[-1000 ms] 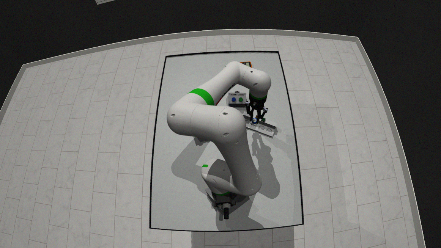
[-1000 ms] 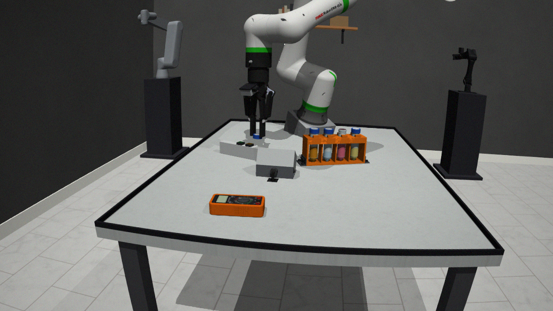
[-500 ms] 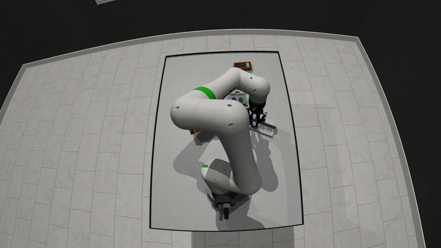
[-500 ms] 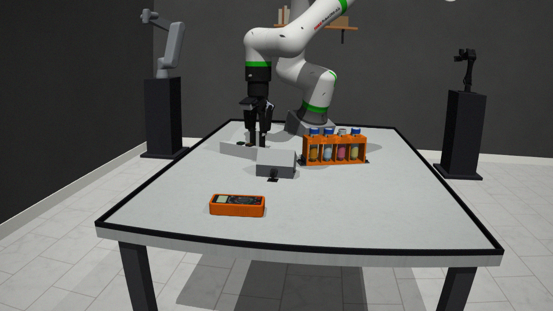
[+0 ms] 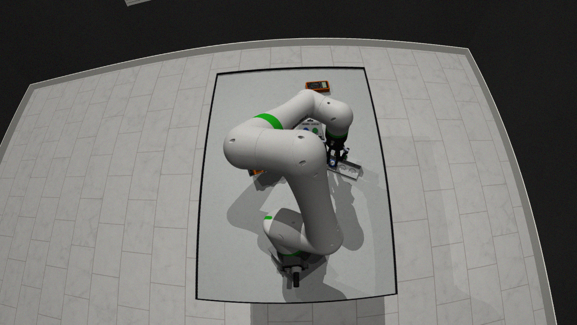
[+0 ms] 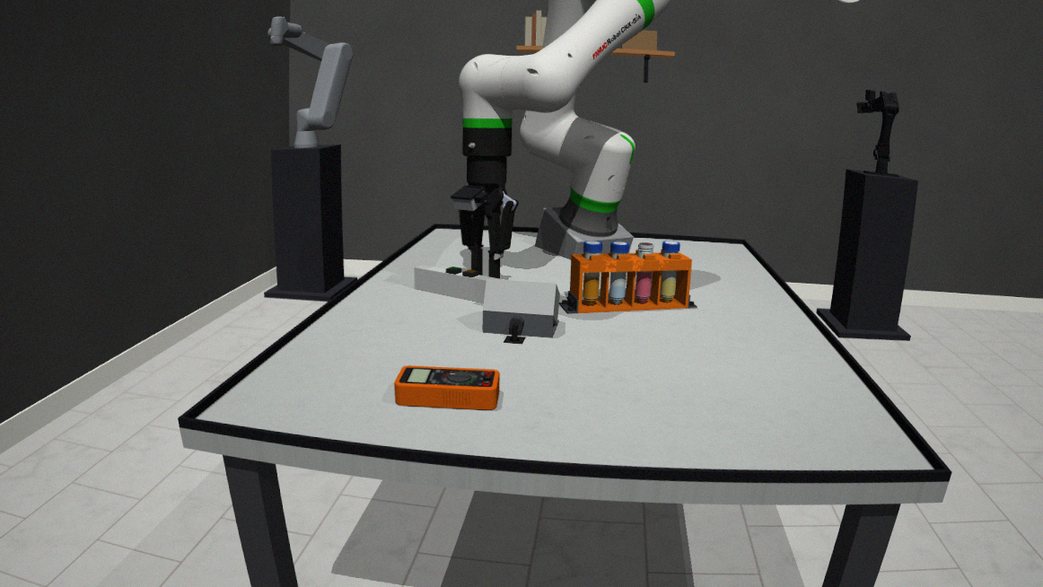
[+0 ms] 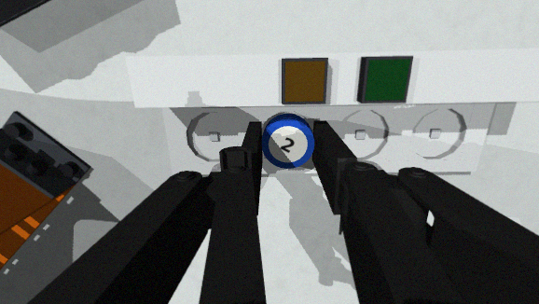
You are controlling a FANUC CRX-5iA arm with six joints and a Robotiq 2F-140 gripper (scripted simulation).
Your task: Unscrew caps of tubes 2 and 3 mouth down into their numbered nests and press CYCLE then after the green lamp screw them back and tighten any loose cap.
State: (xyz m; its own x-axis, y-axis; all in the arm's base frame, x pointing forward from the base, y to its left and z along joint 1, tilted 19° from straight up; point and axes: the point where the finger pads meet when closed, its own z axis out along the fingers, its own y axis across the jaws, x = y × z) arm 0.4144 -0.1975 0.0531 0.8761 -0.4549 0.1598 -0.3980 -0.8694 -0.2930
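Right now my hand is 30 mm above the cap 2. Round my hand: green key: 160 mm ahead, 70 mm to the left, 10 mm above; then grey key housing: 180 mm ahead, 100 mm to the left; then blue key: 160 mm ahead, 120 mm to the left, 10 mm above.
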